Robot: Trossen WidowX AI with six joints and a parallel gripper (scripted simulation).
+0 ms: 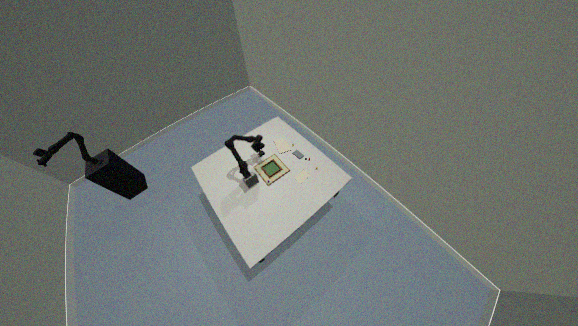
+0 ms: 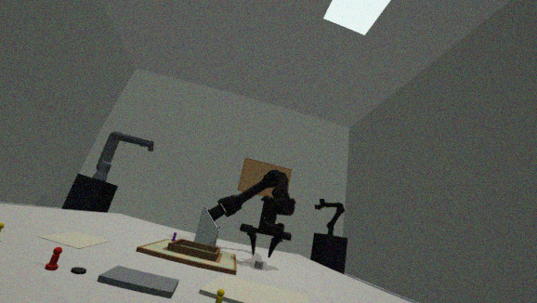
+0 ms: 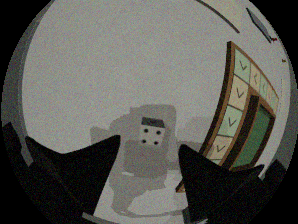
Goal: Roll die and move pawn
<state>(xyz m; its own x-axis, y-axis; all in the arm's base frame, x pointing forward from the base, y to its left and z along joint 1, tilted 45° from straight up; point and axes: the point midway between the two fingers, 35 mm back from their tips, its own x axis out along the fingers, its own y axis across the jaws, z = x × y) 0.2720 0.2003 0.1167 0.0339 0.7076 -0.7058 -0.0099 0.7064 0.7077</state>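
The grey die is 3 cm below my gripper tip. Round my gripper tip: green tray: 23 cm to the right, 4 cm below; purple pawn: 12 cm behind, 34 cm to the right, 2 cm below; grey slab: 35 cm ahead, 28 cm to the right, 4 cm below.
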